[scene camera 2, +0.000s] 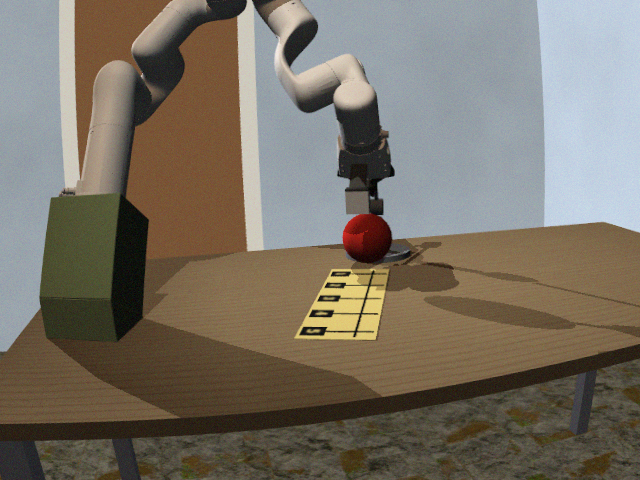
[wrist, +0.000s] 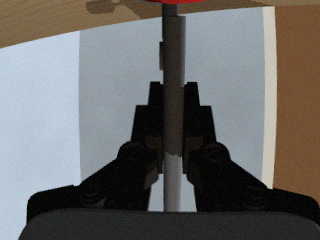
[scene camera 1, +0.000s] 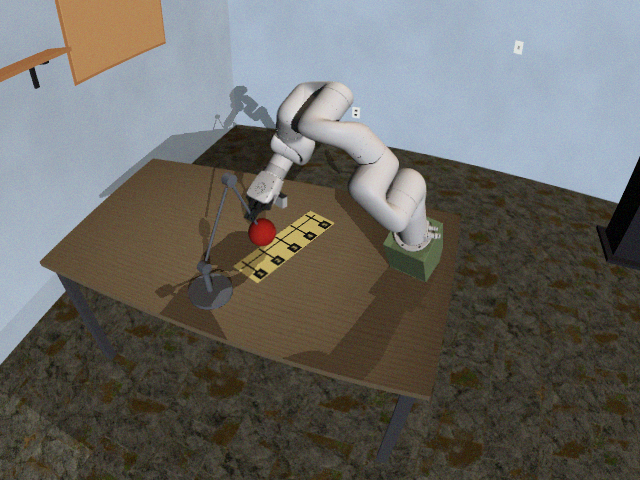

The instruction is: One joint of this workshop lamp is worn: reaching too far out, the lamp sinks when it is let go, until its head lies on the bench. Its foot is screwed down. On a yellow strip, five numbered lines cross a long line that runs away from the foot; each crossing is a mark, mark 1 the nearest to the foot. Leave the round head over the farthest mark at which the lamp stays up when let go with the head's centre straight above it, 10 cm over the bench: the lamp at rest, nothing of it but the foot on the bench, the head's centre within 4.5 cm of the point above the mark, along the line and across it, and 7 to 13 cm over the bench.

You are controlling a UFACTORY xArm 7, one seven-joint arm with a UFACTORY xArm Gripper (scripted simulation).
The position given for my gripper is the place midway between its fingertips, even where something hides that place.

I see my gripper (scene camera 2: 368,191), a yellow strip (scene camera 2: 348,307) and a round grey foot (scene camera 1: 202,294).
My gripper shows as well in the wrist view (wrist: 173,102) and in scene camera 1 (scene camera 1: 248,220). The yellow strip shows as well in scene camera 1 (scene camera 1: 264,260).
